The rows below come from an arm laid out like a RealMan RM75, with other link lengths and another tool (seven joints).
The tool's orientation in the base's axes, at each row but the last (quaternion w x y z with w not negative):
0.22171 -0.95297 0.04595 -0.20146
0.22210 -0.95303 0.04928 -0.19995
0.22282 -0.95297 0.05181 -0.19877
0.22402 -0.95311 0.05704 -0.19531
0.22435 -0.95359 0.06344 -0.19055
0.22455 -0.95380 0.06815 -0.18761
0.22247 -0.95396 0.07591 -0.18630
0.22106 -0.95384 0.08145 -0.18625
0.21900 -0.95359 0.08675 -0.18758
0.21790 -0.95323 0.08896 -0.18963
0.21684 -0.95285 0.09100 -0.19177
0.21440 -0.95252 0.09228 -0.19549
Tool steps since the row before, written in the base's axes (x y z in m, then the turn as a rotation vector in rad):
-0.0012 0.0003 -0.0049 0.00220 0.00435 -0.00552
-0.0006 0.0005 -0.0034 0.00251 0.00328 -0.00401
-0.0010 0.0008 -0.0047 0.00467 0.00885 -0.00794
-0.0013 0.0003 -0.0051 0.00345 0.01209 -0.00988
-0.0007 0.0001 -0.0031 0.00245 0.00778 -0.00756
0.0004 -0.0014 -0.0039 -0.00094 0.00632 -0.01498
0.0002 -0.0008 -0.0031 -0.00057 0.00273 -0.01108
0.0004 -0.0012 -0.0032 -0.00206 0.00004 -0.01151
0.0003 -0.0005 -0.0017 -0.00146 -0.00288 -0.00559
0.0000 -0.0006 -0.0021 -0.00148 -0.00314 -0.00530
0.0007 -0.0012 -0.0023 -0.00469 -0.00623 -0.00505
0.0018 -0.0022 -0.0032 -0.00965 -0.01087 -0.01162
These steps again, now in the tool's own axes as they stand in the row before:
-0.0029 0.0019 0.0037 -0.00076 -0.00147 0.00718
-0.0019 0.0011 0.0028 0.00026 -0.00118 0.00563
-0.0027 0.0014 0.0038 -0.00021 -0.00444 0.01198
-0.0030 0.0021 0.0038 -0.00263 -0.00643 0.01440
-0.0017 0.0013 0.0023 -0.00189 -0.00360 0.01035
-0.0006 0.0030 0.0028 -0.00712 0.00122 0.01460
-0.0006 0.0021 0.0023 -0.00471 0.00262 0.01007
-0.0004 0.0025 0.0024 -0.00557 0.00532 0.00880
-0.0001 0.0012 0.0013 -0.00241 0.00520 0.00297
-0.0005 0.0015 0.0015 -0.00227 0.00530 0.00262
0.0002 0.0020 0.0017 -0.00432 0.00823 -0.00005
0.0011 0.0032 0.0026 -0.00979 0.01574 0.00164

